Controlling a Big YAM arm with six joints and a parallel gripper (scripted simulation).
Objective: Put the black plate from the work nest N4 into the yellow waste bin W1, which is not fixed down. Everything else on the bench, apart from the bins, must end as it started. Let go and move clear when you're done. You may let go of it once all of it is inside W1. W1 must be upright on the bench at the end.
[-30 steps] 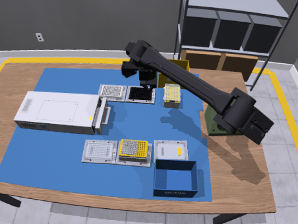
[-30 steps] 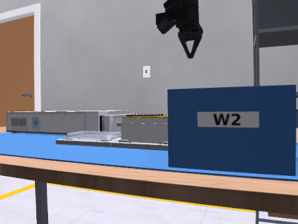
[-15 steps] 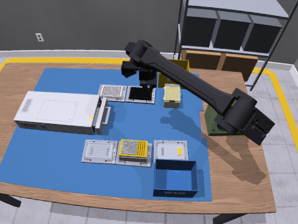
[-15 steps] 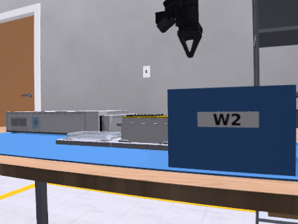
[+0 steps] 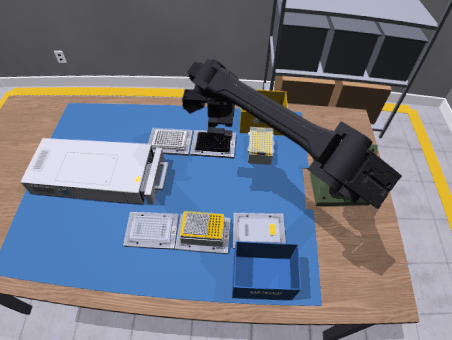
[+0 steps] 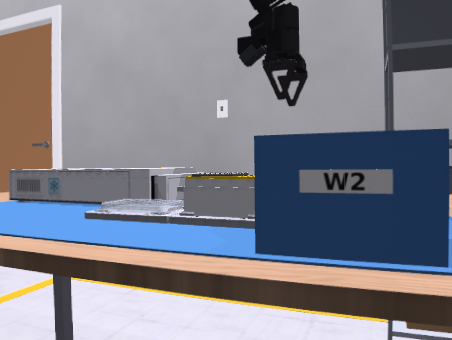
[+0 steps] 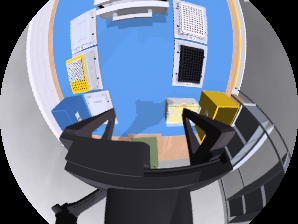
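Now: the black plate 21 cm below my hand, 14 cm to the right of it and 4 cm ahead of it. The rest, counted from my hand: yellow tip box: 23 cm to the left, 18 cm below, 3 cm ahead; then white plate: 21 cm below, 21 cm ahead, 14 cm to the right; then nest: 22 cm below, 14 cm to the right, 4 cm ahead.
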